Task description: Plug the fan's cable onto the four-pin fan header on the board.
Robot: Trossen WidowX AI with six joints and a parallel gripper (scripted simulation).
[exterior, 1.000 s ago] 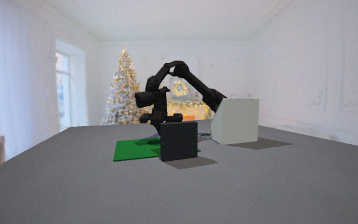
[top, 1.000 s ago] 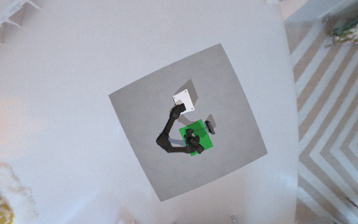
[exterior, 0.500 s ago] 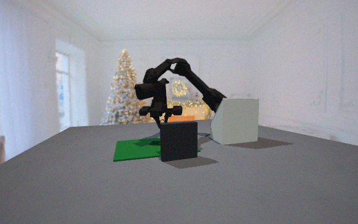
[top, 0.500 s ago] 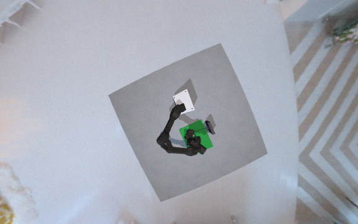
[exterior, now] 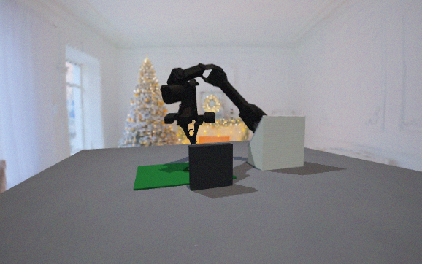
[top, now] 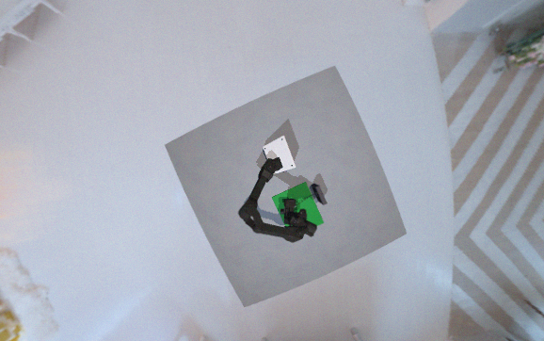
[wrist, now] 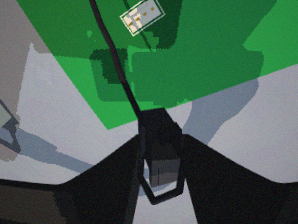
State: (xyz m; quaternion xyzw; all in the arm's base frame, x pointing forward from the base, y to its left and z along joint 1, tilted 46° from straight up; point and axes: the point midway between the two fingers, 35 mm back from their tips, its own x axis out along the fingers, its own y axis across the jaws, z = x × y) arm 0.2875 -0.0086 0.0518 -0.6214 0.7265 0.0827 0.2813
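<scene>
The board lies 5 cm ahead of my gripper tip, 8 cm to the left of it and 12 cm below it. Also, from my gripper tip: black fan plug: 1 cm behind, 1 cm to the right; then black fan: 2 cm behind, 23 cm to the left, 5 cm below; then white four-pin fan header: 6 cm to the left, 11 cm below.
</scene>
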